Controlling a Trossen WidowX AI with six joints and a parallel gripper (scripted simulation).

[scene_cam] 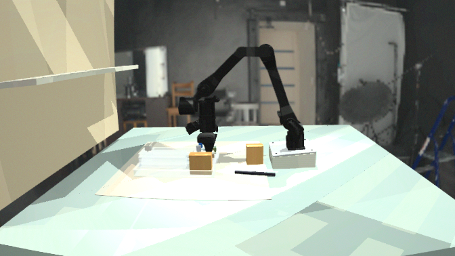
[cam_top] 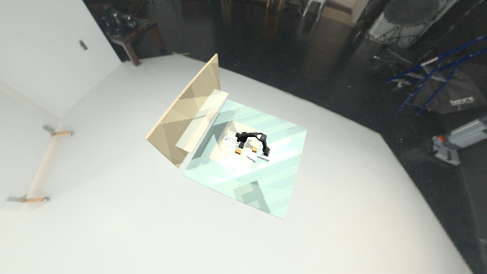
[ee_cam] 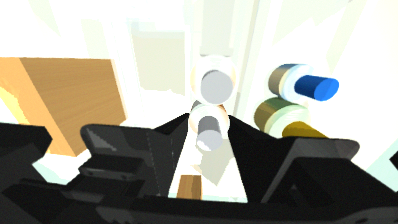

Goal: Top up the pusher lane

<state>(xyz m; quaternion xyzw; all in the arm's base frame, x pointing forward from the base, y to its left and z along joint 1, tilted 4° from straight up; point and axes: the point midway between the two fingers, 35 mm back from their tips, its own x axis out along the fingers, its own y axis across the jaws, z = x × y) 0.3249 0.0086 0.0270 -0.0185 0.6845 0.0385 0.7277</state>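
The clear-walled pusher lane is 140 mm ahead of my gripper tip, 40 mm to the left of it and 10 mm below it. Also, from my gripper tip: black pen: 180 mm behind, 130 mm to the left, 20 mm below.
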